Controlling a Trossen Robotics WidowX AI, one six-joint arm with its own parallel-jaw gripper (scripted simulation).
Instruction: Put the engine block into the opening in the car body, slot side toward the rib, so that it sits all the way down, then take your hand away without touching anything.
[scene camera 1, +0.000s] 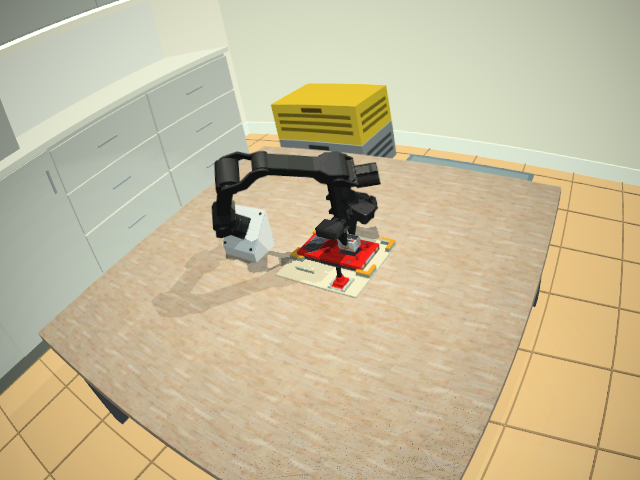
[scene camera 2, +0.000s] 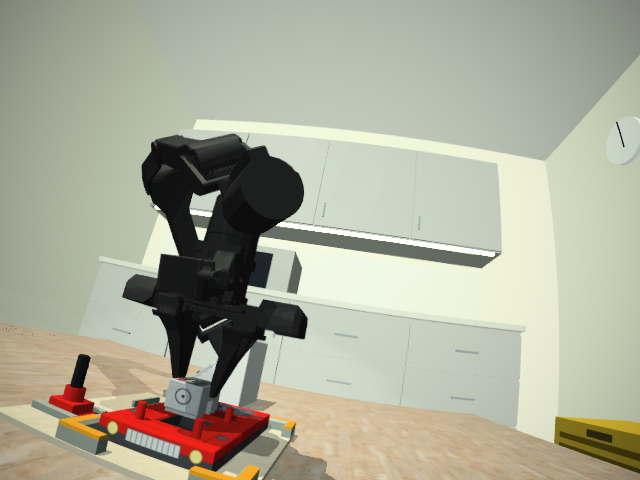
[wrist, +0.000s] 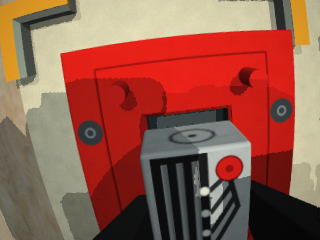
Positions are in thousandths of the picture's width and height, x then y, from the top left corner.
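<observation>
My gripper (scene camera 2: 304, 818) is carrying a grey engine block, and I see the gripper (scene camera 1: 545, 503) here too, as well as the gripper (wrist: 617, 831). As for what it carries, that is the grey engine block (scene camera 2: 296, 828), and I find the block (wrist: 636, 710) again from the wrist. There is also a red car body (scene camera 1: 498, 520). From the wrist I see the body (wrist: 361, 390) as well.
</observation>
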